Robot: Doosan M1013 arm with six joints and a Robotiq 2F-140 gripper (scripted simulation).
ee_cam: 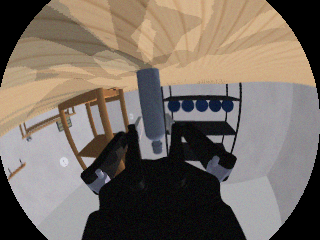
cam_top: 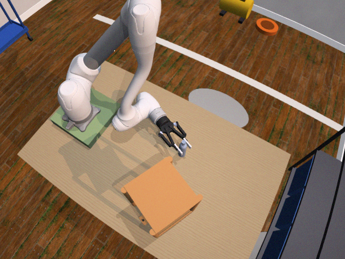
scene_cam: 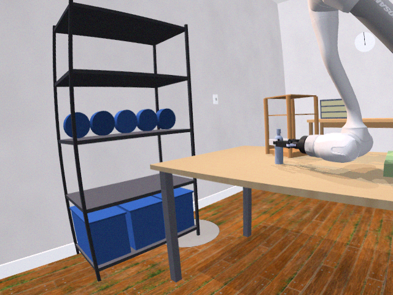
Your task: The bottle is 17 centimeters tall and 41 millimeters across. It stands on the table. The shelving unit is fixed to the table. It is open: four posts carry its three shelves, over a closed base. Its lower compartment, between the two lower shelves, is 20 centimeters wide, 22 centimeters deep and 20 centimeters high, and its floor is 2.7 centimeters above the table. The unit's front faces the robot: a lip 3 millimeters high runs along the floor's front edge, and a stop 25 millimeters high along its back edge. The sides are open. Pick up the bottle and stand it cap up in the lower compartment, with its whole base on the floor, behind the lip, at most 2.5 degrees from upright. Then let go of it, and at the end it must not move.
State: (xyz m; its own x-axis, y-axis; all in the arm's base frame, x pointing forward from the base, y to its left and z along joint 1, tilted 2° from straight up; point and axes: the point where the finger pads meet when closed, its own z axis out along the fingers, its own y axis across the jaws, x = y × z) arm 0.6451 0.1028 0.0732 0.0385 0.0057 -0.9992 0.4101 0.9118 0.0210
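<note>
Right now my hand is right at the grey-blue bottle. From my hand the other things lie so: wooden shelving unit 32 cm to the right, 7 cm above, 6 cm ahead.
</note>
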